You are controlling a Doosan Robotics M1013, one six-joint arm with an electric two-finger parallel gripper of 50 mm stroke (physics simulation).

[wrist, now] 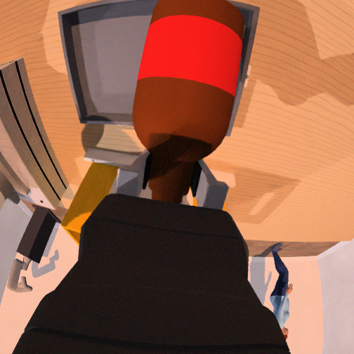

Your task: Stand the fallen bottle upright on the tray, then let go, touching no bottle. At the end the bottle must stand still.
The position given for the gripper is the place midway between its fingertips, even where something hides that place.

In view: the gripper [171,165] and a brown bottle [186,83].
